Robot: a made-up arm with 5 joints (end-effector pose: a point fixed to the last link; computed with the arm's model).
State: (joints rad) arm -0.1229 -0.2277 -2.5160 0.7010 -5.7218
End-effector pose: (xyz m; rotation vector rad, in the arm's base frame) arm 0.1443 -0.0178 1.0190 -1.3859 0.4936 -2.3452
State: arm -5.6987 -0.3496 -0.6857 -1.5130 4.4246
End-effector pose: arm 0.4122 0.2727 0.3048 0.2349 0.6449 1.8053
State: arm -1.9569 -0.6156 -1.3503 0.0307 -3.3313
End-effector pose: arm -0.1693 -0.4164 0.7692 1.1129 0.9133 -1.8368
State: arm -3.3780 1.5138 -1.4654 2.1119 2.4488
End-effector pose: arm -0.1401 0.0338 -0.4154 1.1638 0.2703 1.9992
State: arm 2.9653 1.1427 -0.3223 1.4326 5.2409
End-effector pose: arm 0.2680 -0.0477 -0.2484 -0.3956 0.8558 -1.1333
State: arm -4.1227 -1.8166 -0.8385 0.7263 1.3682
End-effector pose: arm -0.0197 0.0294 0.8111 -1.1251 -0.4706 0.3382
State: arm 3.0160 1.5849 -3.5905 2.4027 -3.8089
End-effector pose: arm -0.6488 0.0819 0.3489 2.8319 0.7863 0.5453
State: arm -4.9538 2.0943 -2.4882 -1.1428 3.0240
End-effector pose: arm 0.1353 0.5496 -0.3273 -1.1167 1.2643 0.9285
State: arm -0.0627 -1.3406 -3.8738 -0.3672 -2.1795
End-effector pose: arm -0.5872 0.0369 -0.2608 -1.2165 -2.1626 0.3946
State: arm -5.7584 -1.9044 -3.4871 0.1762 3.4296
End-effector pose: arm -0.4989 -0.2888 -0.4174 0.2494 -2.0971 0.4935
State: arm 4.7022 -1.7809 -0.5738 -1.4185 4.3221
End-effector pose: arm 0.0001 0.0064 0.6736 -0.6244 -0.1201 -0.3870
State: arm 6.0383 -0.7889 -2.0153 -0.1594 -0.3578
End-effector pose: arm -0.0961 0.0240 0.9894 0.2359 0.0133 2.5304
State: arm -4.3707 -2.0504 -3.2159 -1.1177 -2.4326
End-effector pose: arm 0.1609 -0.4525 -0.3700 -1.7616 2.5653 0.1519
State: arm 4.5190 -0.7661 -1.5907 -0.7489 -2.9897
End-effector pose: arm -0.0236 -0.1206 0.8993 0.0327 0.0230 -1.6121
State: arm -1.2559 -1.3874 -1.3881 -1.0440 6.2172
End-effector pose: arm -0.0667 0.2047 0.8179 -0.6440 0.4359 1.7410
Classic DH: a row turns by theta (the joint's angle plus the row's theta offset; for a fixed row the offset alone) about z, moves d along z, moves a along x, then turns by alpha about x. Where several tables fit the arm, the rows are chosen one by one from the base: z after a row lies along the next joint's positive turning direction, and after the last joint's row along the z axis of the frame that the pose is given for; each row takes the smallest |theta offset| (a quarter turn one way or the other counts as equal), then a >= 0, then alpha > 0; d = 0 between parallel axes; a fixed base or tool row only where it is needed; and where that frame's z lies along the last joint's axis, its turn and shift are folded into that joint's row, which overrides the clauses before.
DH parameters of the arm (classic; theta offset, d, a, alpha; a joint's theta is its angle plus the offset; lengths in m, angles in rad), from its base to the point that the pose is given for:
joint 1: 0 0.1691 0 -1.5708
joint 2: -1.3848 0 0.1795 0
joint 3: -0.4086 0 -0.56 0
joint 4: -1.3483 0 -0.081 1.5708
joint 5: 3.1416 0.1034 0 0

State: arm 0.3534 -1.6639 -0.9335 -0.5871 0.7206
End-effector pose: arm -0.0817 -0.0301 0.8169 0.0509 -0.0094 -2.0672
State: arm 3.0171 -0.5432 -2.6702 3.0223 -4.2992
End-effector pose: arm 0.1251 -0.0157 0.7871 -2.6246 -1.4908 0.2320
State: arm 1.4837 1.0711 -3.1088 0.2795 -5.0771
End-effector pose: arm 0.0600 0.6867 0.6796 -1.3801 -0.1928 -0.3769
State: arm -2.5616 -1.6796 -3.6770 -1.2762 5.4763
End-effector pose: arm 0.3596 0.2356 -0.3133 1.7856 -2.1484 -0.0559
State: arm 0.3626 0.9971 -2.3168 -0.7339 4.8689
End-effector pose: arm 0.7292 0.2766 0.3408 0.8145 1.0023 1.8469
